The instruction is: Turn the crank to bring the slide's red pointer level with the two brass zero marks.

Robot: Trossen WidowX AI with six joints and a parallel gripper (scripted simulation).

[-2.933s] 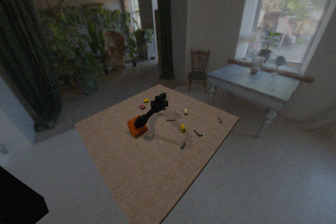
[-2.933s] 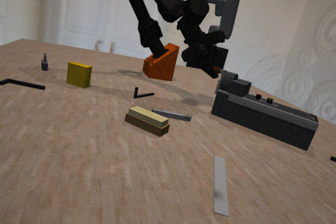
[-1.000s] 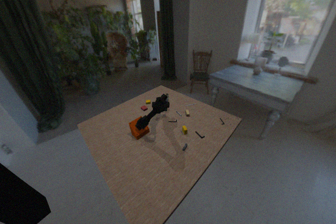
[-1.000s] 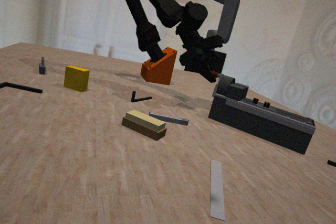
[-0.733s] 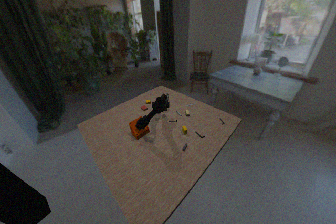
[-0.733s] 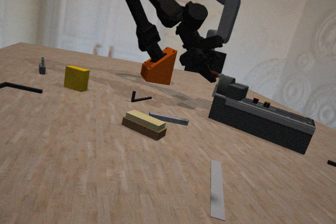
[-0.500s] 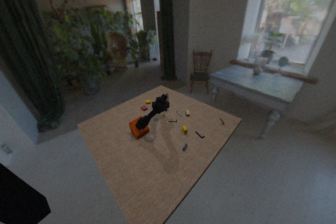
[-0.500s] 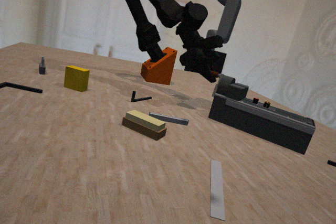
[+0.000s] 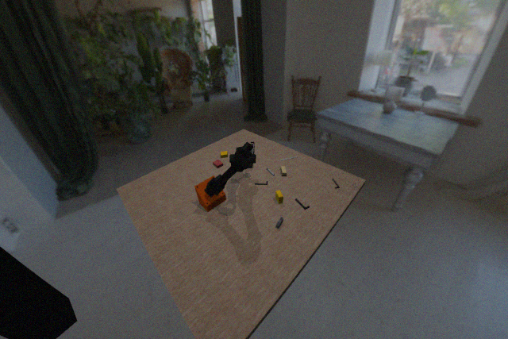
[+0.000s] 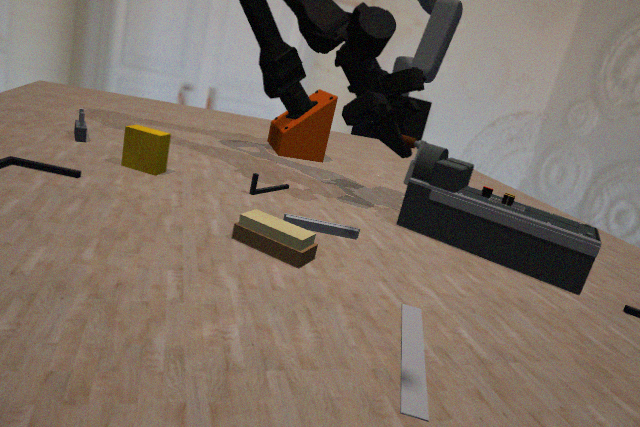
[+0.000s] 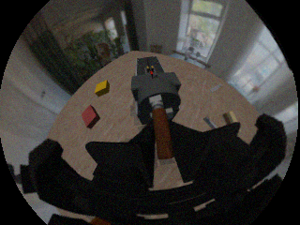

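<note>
Right now the brown crank handle is 2 cm behind my gripper tip, 1 cm to the right of it and 2 cm above it. Round my gripper tip: red pointer 12 cm ahead, 7 cm to the left, 1 cm below; then red block 7 cm behind, 24 cm to the left, 8 cm below; then grey bar 9 cm ahead, 18 cm to the right, 9 cm below.
</note>
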